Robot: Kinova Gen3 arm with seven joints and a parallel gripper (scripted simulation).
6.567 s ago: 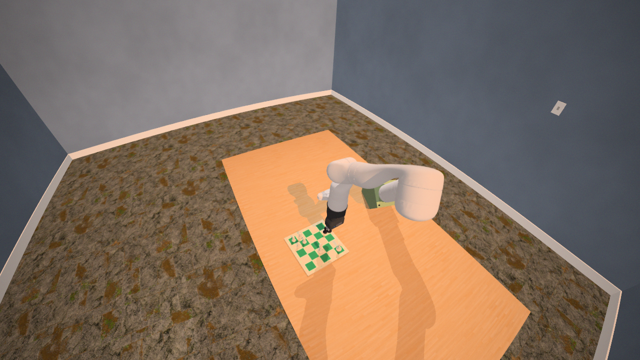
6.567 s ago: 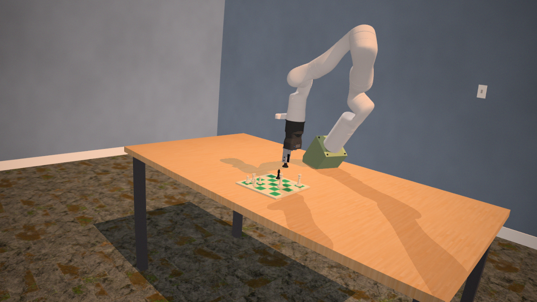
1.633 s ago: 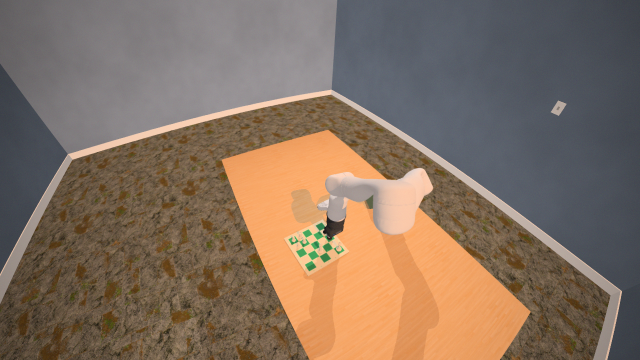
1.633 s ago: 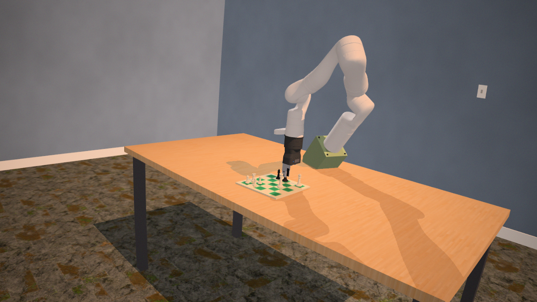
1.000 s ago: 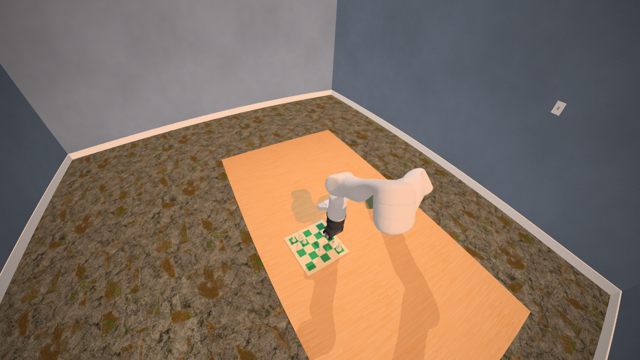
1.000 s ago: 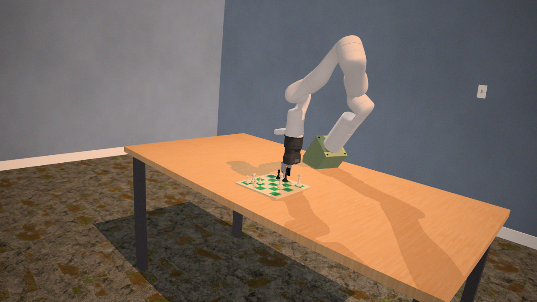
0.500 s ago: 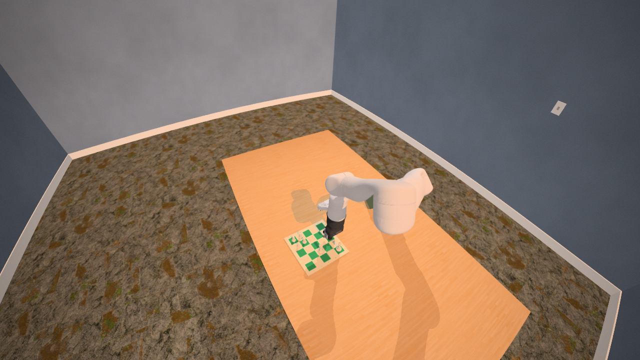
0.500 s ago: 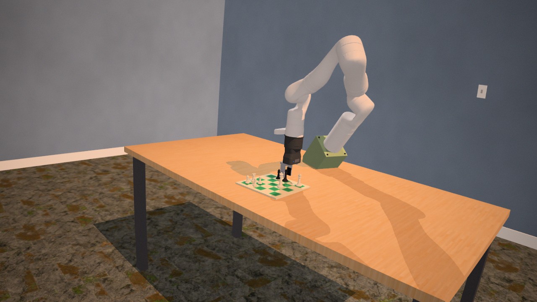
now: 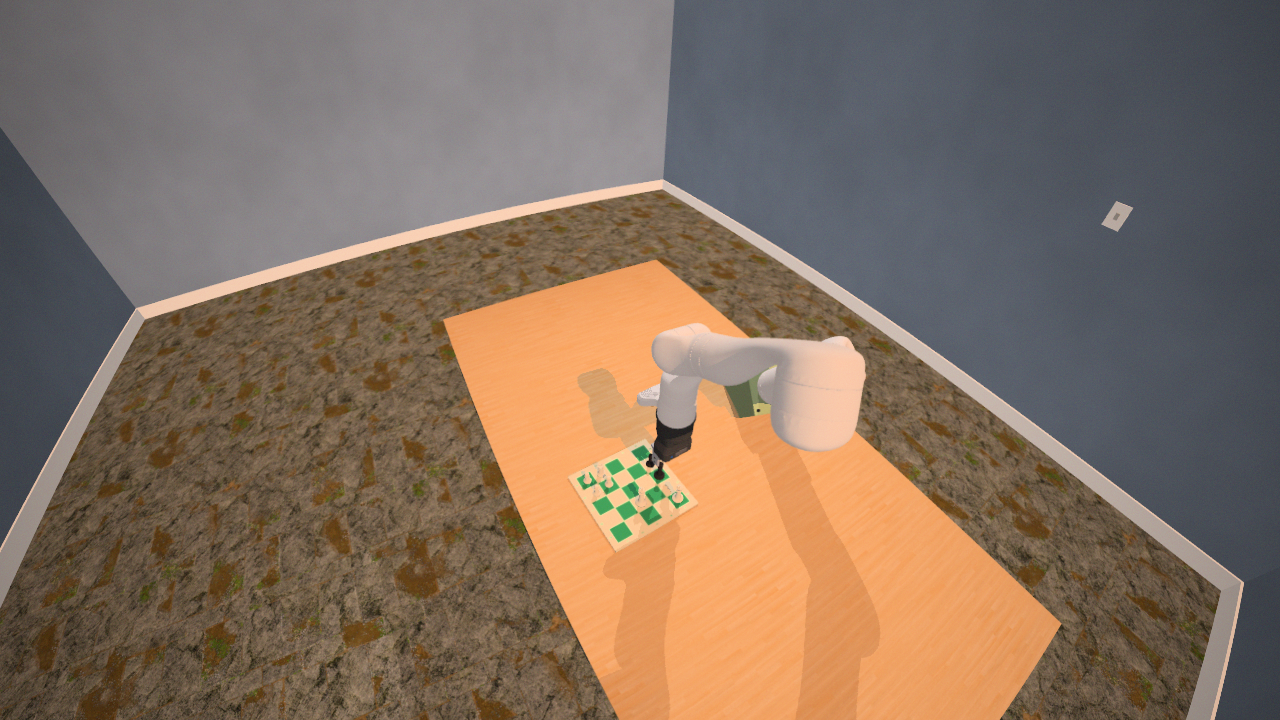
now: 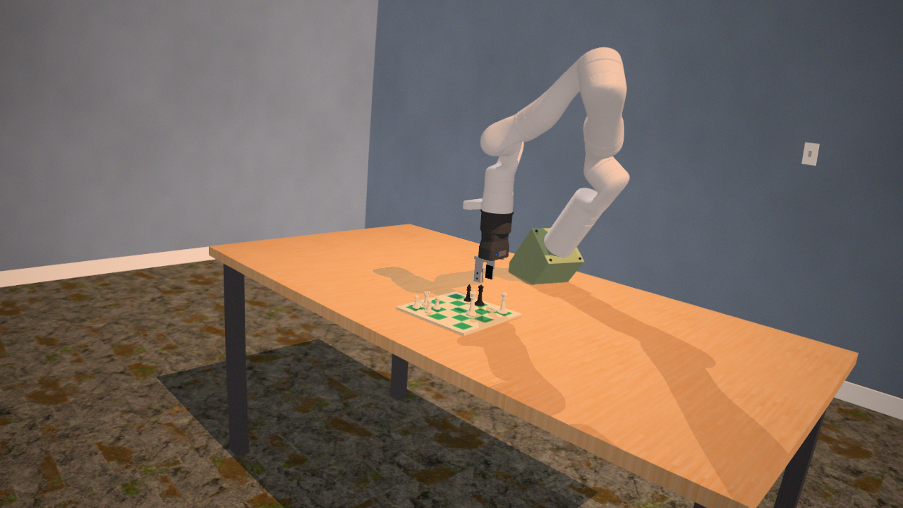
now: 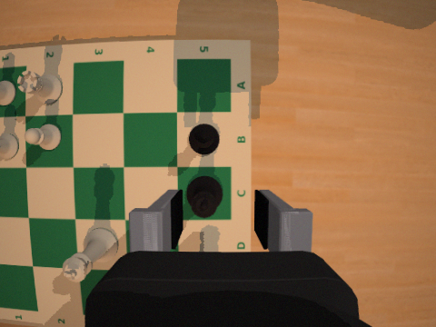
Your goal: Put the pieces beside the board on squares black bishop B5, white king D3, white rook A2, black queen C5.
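My gripper is now 1 cm short of the black queen and 6 cm above it. The rest, counted from my hand: white king: 8 cm ahead, 5 cm to the left, 5 cm below; chessboard: 8 cm ahead, 1 cm to the left, 8 cm below; black bishop: 1 cm ahead, 4 cm to the right, 6 cm below.
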